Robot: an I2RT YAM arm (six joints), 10 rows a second.
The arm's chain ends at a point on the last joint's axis. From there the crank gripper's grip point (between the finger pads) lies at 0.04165 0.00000 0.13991 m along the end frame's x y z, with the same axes.
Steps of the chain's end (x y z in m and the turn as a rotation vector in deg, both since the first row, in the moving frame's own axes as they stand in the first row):
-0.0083, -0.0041, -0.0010, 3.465, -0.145, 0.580
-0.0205, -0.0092, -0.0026, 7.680, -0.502, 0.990
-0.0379, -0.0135, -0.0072, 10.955, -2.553, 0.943
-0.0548, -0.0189, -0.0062, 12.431, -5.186, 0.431
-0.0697, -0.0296, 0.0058, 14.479, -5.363, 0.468
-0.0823, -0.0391, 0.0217, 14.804, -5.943, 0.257
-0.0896, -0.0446, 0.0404, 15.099, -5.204, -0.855
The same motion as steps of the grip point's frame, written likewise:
-0.0086, -0.0121, -0.0011, 3.465, -0.145, 0.580
-0.0216, -0.0272, -0.0034, 7.680, -0.502, 0.990
-0.0439, -0.0396, -0.0080, 10.955, -2.553, 0.943
-0.0674, -0.0491, -0.0063, 12.431, -5.186, 0.431
-0.0827, -0.0647, 0.0046, 14.479, -5.363, 0.468
-0.0968, -0.0752, 0.0206, 14.804, -5.943, 0.257
-0.1026, -0.0820, 0.0387, 15.099, -5.204, -0.855

